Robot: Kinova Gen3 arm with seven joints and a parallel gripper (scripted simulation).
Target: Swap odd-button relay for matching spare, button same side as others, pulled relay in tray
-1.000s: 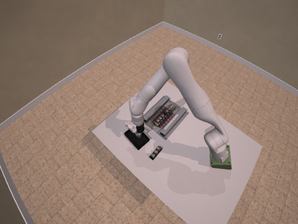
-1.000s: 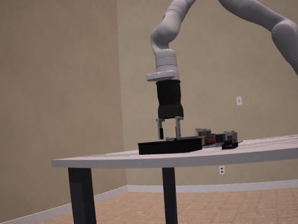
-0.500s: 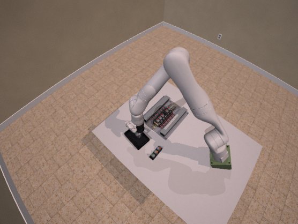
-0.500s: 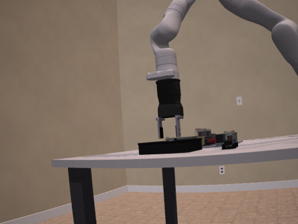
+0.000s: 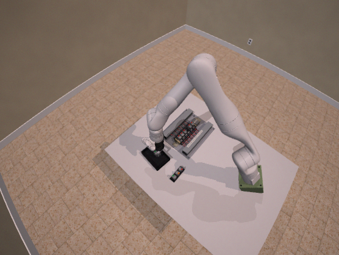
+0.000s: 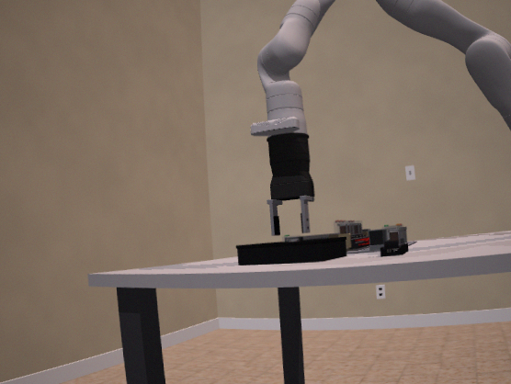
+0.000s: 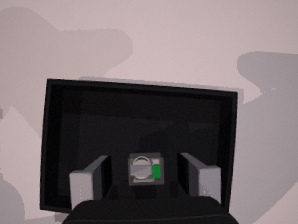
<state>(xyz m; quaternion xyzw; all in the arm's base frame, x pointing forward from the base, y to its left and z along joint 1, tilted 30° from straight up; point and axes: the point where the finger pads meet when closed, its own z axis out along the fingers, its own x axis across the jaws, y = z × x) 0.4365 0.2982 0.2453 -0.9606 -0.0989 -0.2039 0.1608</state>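
Now: the black tray 10 mm behind my hand, 10 mm to the left of it and 50 mm below it. The rest, counted from my hand: spare holder 180 mm behind, 50 mm to the right, 60 mm below; then relay panel 30 mm ahead, 280 mm to the right, 60 mm below; then red wiring 20 mm behind, 270 mm to the right, 50 mm below.
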